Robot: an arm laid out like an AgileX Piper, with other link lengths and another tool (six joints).
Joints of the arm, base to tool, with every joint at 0 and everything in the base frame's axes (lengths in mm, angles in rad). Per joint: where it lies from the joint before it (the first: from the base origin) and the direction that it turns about. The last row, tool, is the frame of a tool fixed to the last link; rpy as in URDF.
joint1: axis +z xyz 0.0 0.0 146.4
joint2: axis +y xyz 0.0 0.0 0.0
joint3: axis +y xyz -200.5 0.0 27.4
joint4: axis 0.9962 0 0.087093 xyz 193.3 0.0 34.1
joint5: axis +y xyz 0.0 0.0 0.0
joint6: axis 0.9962 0 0.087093 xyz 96.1 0.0 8.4
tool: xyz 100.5 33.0 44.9 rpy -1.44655 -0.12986 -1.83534
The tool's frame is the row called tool.
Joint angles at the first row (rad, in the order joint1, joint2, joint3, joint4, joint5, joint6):
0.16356, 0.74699, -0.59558, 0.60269, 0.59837, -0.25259
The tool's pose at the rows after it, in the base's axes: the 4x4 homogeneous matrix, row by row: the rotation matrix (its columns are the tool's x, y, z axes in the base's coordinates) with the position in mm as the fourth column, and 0 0 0 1 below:
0.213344, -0.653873, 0.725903, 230.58; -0.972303, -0.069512, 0.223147, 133.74; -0.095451, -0.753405, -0.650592, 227.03; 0, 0, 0, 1
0.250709, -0.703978, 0.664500, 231.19; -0.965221, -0.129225, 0.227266, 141.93; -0.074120, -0.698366, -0.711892, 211.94; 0, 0, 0, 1
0.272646, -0.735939, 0.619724, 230.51; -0.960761, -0.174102, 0.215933, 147.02; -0.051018, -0.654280, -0.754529, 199.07; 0, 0, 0, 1
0.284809, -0.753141, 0.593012, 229.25; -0.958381, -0.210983, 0.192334, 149.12; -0.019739, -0.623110, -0.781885, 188.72; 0, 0, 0, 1
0.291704, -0.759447, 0.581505, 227.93; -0.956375, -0.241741, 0.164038, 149.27; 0.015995, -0.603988, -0.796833, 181.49; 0, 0, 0, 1
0.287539, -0.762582, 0.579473, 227.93; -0.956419, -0.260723, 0.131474, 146.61; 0.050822, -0.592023, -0.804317, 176.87; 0, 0, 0, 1
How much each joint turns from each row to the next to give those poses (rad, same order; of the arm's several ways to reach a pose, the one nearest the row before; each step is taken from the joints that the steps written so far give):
0.01892, 0.10798, -0.06208, -0.03946, 0.06966, 0.00278
0.03116, 0.08129, -0.03957, -0.03999, 0.03961, 0.01804
0.03589, 0.05374, -0.02168, -0.05264, 0.01848, 0.03901
0.03582, 0.03075, -0.00936, -0.06452, 0.00597, 0.05022
0.03344, 0.01403, -0.00342, -0.06913, 0.00105, 0.05364
0.02194, 0.00465, -0.00229, -0.06719, 0.00244, 0.05302

